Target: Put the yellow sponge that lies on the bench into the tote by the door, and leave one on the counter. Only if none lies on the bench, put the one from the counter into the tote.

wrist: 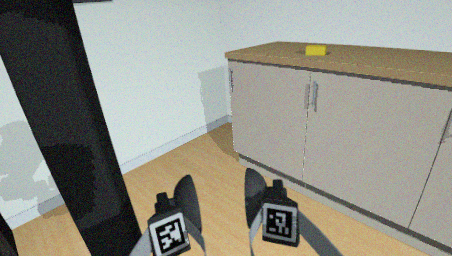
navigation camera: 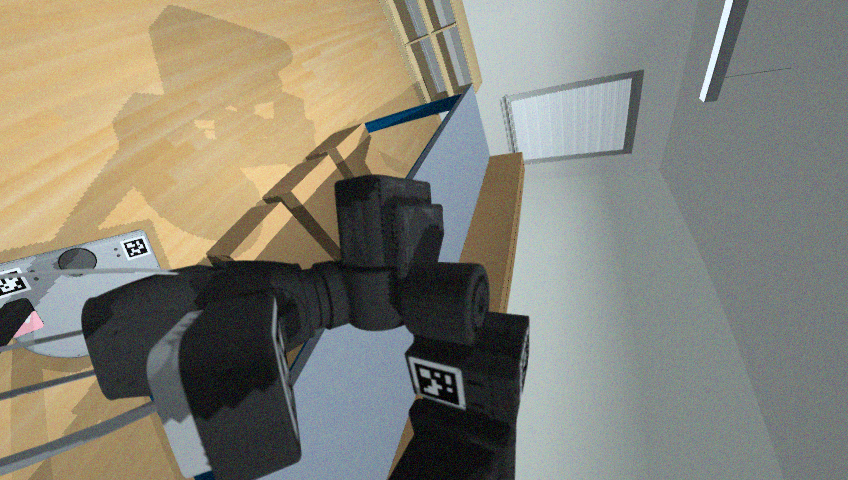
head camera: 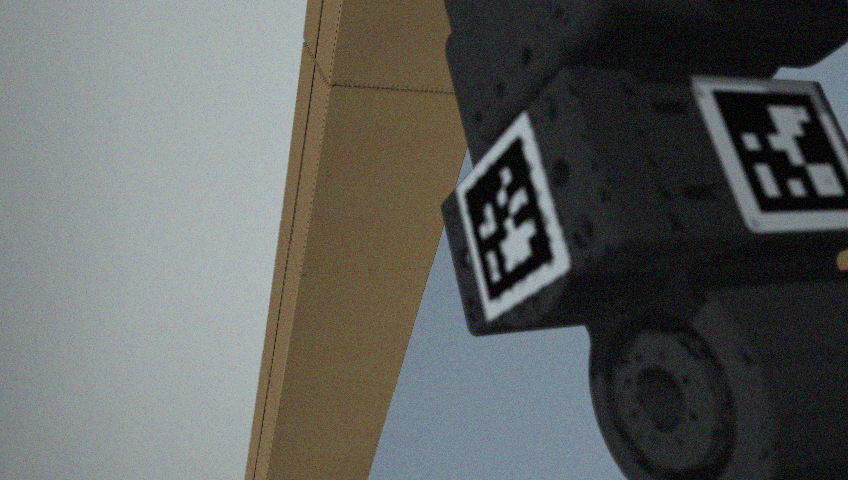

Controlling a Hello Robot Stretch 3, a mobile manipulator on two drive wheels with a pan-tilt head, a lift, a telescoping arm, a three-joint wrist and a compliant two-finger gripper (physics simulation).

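A yellow sponge lies on the wood-coloured top of the counter, at the upper right of the wrist view. My gripper is open, its two fingertips apart with floor showing between them; the counter stands beyond it. The blue-grey bench surface shows in the head and navigation views, with a brown board along its wall side. No sponge shows on the visible part of the bench; my dark arm and wrist hide some of it. The tote and the door do not show.
Brown box-like shapes stand under the bench beside its blue frame. A wooden shelf unit stands past the bench's far end. A framed window-like panel is on the wall. My arm and wrist parts are close to the bench.
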